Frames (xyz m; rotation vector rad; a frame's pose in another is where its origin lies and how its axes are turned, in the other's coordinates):
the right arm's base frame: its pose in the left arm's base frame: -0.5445 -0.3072 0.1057 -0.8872 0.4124 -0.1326
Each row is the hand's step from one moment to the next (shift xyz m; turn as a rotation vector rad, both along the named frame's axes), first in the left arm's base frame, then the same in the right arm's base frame.
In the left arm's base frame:
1: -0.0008 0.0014 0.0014 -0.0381 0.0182 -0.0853
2: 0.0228 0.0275 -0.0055 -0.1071 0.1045 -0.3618
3: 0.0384 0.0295 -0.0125 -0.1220 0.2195 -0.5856
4: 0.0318 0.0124 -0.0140 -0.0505 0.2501 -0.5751
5: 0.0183 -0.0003 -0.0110 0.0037 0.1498 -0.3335
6: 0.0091 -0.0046 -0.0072 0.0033 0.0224 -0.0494
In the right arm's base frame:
1: -0.0015 -0.0002 0.0015 -0.0148 0.0797 -0.0498
2: 0.0147 0.0203 0.0260 -0.0207 0.3522 -0.1697
3: 0.0305 0.0261 0.0299 -0.0007 0.5989 -0.2174
4: 0.0297 0.0169 0.0140 0.0530 0.6060 -0.1606
5: 0.0200 0.0073 0.0010 0.0595 0.3526 -0.0764
6: 0.0117 0.0022 -0.0037 0.0113 0.0522 -0.0101

